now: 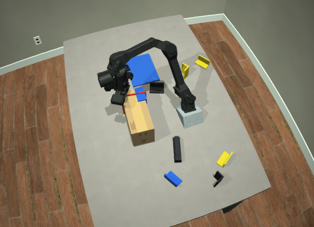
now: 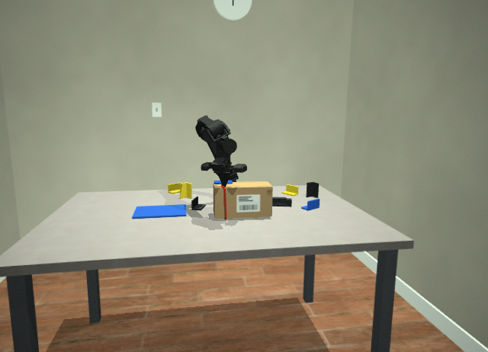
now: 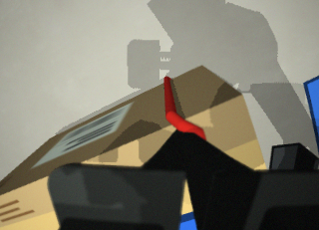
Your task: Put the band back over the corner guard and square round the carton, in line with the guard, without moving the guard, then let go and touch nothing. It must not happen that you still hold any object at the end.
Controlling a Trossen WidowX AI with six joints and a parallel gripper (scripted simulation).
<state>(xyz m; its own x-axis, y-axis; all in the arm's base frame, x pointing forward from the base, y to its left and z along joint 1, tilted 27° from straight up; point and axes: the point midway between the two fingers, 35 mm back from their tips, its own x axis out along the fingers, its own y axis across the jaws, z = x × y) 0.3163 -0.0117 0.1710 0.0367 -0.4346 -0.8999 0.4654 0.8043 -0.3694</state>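
The carton lies 50 mm behind my hand, 80 mm to the left of it and 100 mm below it. From my hand the other things lie so: black block (200 mm behind, 280 mm to the left, 160 mm below); then black angle piece (200 mm behind, 110 mm to the right, 160 mm below); then flat blue sheet (150 mm behind, 280 mm to the right, 180 mm below).
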